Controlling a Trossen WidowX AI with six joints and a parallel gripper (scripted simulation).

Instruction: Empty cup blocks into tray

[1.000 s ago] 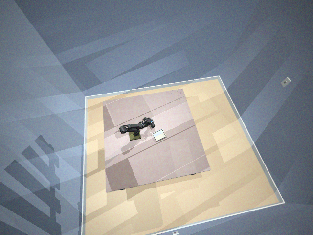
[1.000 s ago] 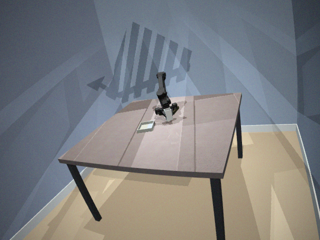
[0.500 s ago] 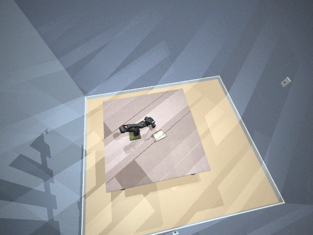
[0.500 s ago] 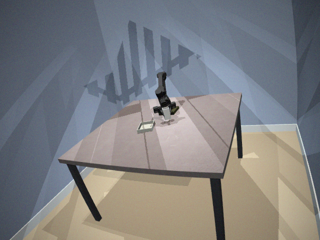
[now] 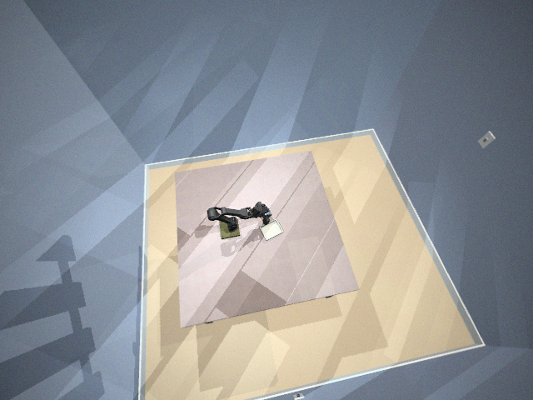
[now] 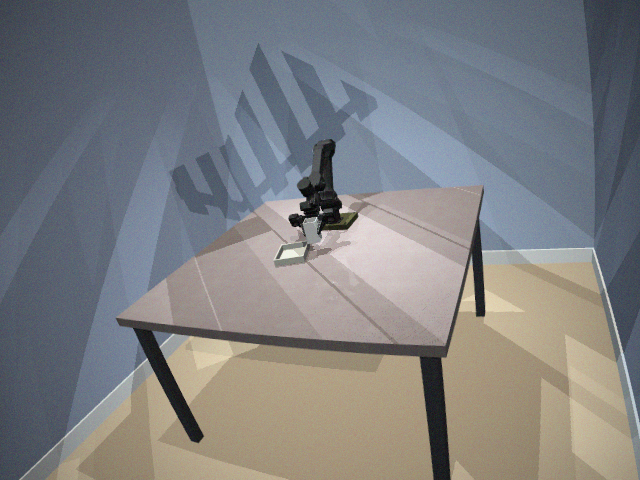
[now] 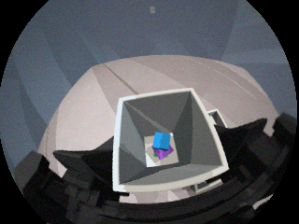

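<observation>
Now: the purple block 3 cm behind my gripper tip, 1 cm to the right of it and 1 cm below it. The rest, counted from my gripper tip: square cup: 3 cm behind, 1 cm to the right, 2 cm below; blue block: 3 cm behind, 1 cm to the right, 1 cm above.
</observation>
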